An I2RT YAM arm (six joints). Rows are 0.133 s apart.
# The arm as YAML. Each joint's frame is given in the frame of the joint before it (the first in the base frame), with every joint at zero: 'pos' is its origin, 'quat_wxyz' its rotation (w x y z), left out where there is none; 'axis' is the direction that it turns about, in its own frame. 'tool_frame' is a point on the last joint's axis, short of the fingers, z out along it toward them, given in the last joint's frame.
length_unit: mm
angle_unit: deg
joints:
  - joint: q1
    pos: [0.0, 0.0, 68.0]
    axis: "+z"
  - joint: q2
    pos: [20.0, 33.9, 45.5]
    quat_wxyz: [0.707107, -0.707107, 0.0, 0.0]
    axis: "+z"
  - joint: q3
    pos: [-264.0, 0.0, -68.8]
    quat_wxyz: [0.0, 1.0, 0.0, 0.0]
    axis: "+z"
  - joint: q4
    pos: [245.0, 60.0, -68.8]
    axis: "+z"
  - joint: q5
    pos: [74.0, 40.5, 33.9]
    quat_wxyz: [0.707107, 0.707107, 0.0, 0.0]
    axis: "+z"
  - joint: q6
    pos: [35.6, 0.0, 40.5]
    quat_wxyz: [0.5, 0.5, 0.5, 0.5]
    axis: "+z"
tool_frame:
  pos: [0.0, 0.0, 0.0]
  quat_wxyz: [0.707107, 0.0, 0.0, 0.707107]
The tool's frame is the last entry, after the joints.
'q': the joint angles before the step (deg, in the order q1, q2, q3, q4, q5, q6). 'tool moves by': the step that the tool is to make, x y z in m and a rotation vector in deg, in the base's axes. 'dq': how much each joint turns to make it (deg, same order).
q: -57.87, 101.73, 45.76, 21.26, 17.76, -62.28
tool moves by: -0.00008, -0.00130, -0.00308, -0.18, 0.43, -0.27
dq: -0.08, 0.74, 0.00, 0.76, 0.41, -0.29
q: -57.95, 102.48, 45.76, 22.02, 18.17, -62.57
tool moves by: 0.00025, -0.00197, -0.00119, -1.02, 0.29, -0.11
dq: -0.09, 0.63, 0.00, 1.56, 0.46, -0.67
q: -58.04, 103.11, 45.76, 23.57, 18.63, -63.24
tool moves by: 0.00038, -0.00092, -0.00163, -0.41, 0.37, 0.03
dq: 0.00, 0.50, 0.00, 0.81, 0.27, -0.49
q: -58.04, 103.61, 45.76, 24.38, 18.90, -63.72
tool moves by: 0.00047, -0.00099, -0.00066, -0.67, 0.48, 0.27
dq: 0.00, 0.38, 0.00, 0.96, 0.19, -0.83
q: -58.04, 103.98, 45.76, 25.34, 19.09, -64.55
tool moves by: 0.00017, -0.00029, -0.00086, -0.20, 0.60, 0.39
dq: 0.00, 0.22, -0.02, 0.35, 0.00, -0.77
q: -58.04, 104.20, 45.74, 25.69, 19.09, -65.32
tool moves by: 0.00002, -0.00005, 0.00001, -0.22, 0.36, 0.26
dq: 0.00, 0.02, -0.05, 0.24, 0.01, -0.52
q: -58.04, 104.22, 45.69, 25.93, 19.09, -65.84
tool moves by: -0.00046, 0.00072, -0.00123, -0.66, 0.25, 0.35
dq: 0.00, 0.14, -0.54, 1.34, 0.00, -0.70
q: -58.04, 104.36, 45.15, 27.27, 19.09, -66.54
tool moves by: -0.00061, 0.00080, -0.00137, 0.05, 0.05, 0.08
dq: -0.02, 0.06, -0.33, 0.35, -0.08, -0.07
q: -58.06, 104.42, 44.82, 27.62, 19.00, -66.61
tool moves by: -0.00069, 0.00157, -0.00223, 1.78, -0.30, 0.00
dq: -0.02, -0.11, 0.02, -1.81, -0.67, 1.05
